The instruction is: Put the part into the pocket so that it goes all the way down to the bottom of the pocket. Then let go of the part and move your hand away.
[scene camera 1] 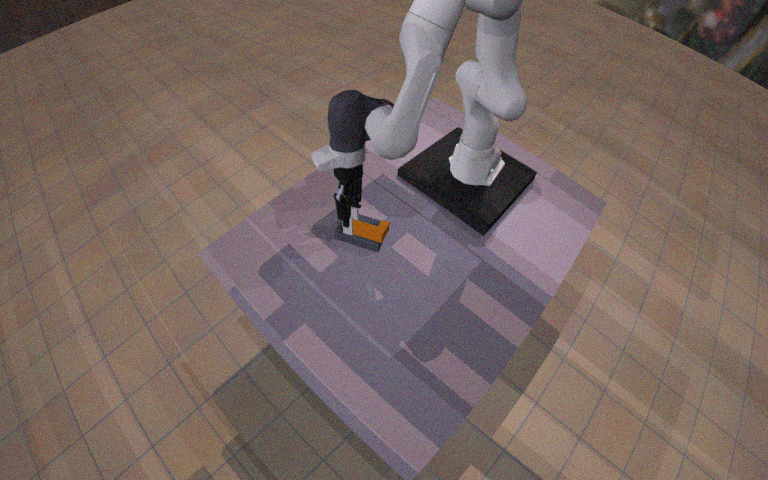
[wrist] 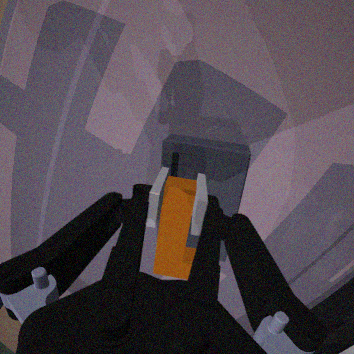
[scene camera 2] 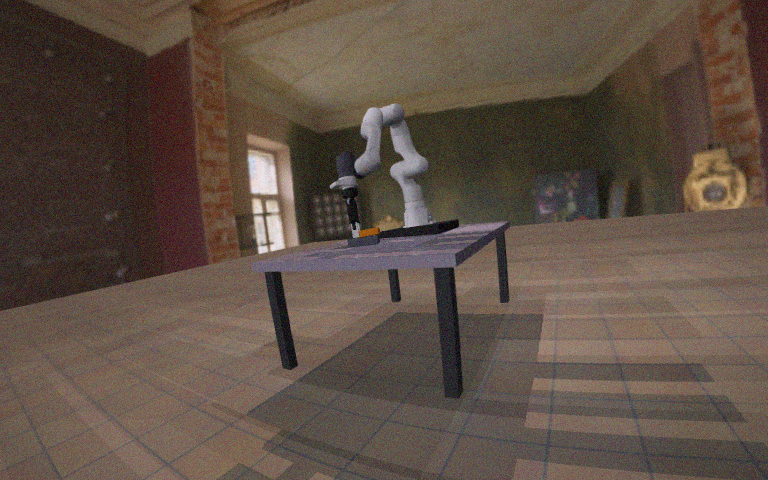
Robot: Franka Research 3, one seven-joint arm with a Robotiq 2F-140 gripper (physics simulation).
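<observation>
The orange part point(scene camera 1: 369, 230) point(scene camera 2: 369, 231) point(wrist: 175, 225) is a long bar with a raised end, seen in scene camera 1. My gripper point(scene camera 1: 348, 225) point(scene camera 2: 355, 231) point(wrist: 181, 183) is shut on it, with a pale fingertip on each side. The dark grey block point(scene camera 1: 362, 244) point(scene camera 2: 363, 241) point(wrist: 234, 175) with the pocket lies on the table under the part. The part is low over the block, roughly along its length. A dark piece of the pocket point(wrist: 175, 164) shows past the fingertips in the wrist view. The rest of the pocket is hidden, and how deep the part is cannot be told.
The purple-grey table point(scene camera 1: 416, 478) point(scene camera 2: 362, 263) bears the block and is crossed by shadows. The black base plate point(scene camera 1: 481, 217) point(scene camera 2: 419, 229) of the arm stands behind the block, to the right in scene camera 1.
</observation>
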